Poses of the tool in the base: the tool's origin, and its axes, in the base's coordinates. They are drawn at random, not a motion.
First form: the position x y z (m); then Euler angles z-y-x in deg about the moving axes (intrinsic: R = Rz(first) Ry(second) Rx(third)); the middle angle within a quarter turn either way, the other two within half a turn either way.
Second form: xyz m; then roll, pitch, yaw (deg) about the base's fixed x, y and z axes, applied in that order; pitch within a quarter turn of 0, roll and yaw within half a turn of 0. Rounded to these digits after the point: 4 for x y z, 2 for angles.
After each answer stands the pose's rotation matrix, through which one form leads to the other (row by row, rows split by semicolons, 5 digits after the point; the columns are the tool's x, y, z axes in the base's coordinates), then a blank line. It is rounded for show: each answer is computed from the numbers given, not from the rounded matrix.
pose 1, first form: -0.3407, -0.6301, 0.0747, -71.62, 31.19, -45.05
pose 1, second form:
-0.3407, -0.6301, 0.0747, -45.05, 31.19, -71.62
0.26974 0.55488 0.78699; -0.81181 0.57059 -0.12405; -0.51788 -0.60543 0.60437

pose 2, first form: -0.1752, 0.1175, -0.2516, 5.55, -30.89, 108.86
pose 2, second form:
-0.1752, 0.1175, -0.2516, 108.86, -30.89, 5.55
0.85413 -0.45229 0.25670; 0.08300 -0.36873 -0.92582; 0.51339 0.81208 -0.27740

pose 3, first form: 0.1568, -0.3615, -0.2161, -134.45, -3.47, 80.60
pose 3, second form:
0.1568, -0.3615, -0.2161, 80.60, -3.47, -134.45
-0.69900 0.15841 -0.69735; -0.71255 -0.07175 0.69794; 0.06053 0.98476 0.16303

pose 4, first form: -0.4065, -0.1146, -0.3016, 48.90, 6.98, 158.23
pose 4, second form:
-0.4065, -0.1146, -0.3016, 158.23, 6.98, 48.90
0.65250 0.72945 0.20529; 0.74798 -0.57653 -0.32885; -0.12152 0.36813 -0.92180

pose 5, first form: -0.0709, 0.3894, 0.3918, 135.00, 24.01, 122.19
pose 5, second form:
-0.0709, 0.3894, 0.3918, 122.19, 24.01, 135.00
-0.64592 0.13320 0.75169; 0.64592 0.62019 0.44514; -0.40690 0.77306 -0.48663

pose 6, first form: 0.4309, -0.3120, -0.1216, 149.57, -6.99, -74.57
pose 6, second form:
0.4309, -0.3120, -0.1216, -74.57, -6.99, 149.57
-0.85584 -0.23591 -0.46031; 0.50272 -0.16999 -0.84757; 0.12170 -0.95679 0.26408

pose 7, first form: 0.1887, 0.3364, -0.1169, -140.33, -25.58, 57.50
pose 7, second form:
0.1887, 0.3364, -0.1169, 57.50, -25.58, -140.33
-0.69429 0.62329 -0.35982; -0.57579 -0.18112 0.79728; 0.43177 0.76072 0.48464

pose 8, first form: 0.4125, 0.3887, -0.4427, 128.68, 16.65, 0.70
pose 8, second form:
0.4125, 0.3887, -0.4427, 0.70, 16.65, 128.68
-0.59877 -0.78278 -0.16952; 0.74792 -0.62219 0.23129; -0.28652 0.01170 0.95800

